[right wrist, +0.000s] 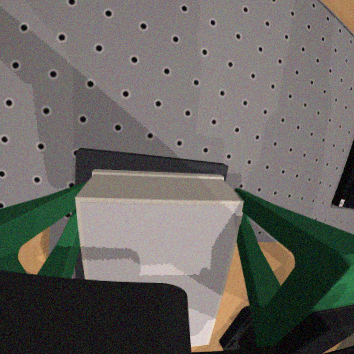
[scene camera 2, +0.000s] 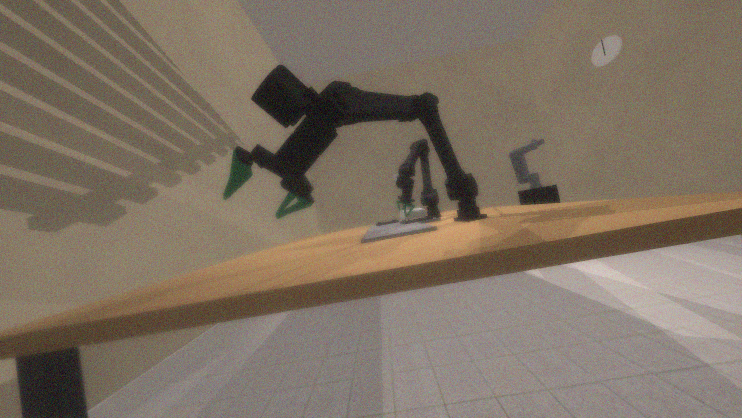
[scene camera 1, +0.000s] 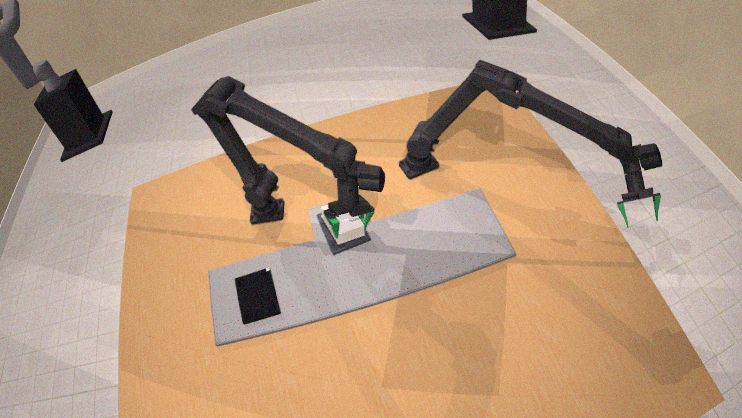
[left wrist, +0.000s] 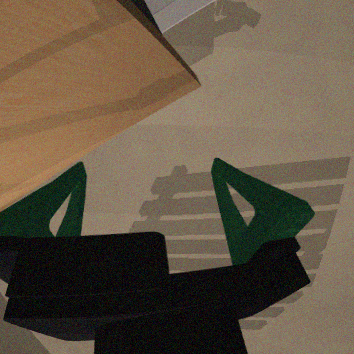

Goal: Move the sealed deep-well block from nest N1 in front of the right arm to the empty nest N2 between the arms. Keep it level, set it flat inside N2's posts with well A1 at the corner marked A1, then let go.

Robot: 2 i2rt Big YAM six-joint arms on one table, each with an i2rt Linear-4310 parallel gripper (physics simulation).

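Places are measured from the left arm's base along level axes (x up, y back, z right), in millimetres.
Where they show: left gripper, fingertip midpoint: [scene camera 2: 252, 208] [scene camera 1: 642, 224] [left wrist: 150, 165]; right gripper, fingertip midpoint: [right wrist: 162, 194] [scene camera 2: 403, 215] [scene camera 1: 350, 233]; left arm's base, link origin: [scene camera 2: 469, 219] [scene camera 1: 419, 166]; right arm's base, link origin: [scene camera 2: 434, 217] [scene camera 1: 267, 212].
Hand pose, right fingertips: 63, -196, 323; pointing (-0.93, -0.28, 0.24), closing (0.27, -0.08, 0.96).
Note:
Things, the pixels of their top centre, and the offset from my right fingertips, as dx, dy, dz. Level surfaces: height alone.
- white sealed deep-well block, top centre: [right wrist: 168, 304] [scene camera 1: 340, 214] [scene camera 2: 411, 208] +29, +56, +3
- dark nest plate N2, top centre: [right wrist: 151, 257] [scene camera 1: 341, 224] [scene camera 2: 415, 217] -28, +67, +6
- black nest N1, top centre: [scene camera 1: 255, 293] -32, -45, +331
- grey perforated board, surface height: dx -50
- wooden table, surface height: dx -63
The white sealed deep-well block [scene camera 1: 346, 230] [right wrist: 158, 225] [scene camera 2: 417, 211] is between the green fingers of my right gripper [scene camera 1: 351, 221] [right wrist: 162, 194] [scene camera 2: 405, 209], which is shut on its sides. The block is level and directly over the dark nest plate N2 [scene camera 1: 346, 246] [right wrist: 151, 161] between the arms. I cannot tell whether it touches the plate. The black nest N1 [scene camera 1: 256, 297] [right wrist: 345, 186] lies bare near the board's left end. My left gripper [scene camera 1: 640, 221] [scene camera 2: 261, 195] [left wrist: 150, 165] is open and empty, hanging beyond the table's right edge.
The nests sit on a grey perforated board [scene camera 1: 441, 228] [right wrist: 175, 70] [scene camera 2: 394, 230] on the wooden table [scene camera 1: 466, 337] [left wrist: 70, 88]. Black pedestals [scene camera 1: 72, 117] [scene camera 1: 498, 17] stand on the floor behind the table, one carrying a grey arm.

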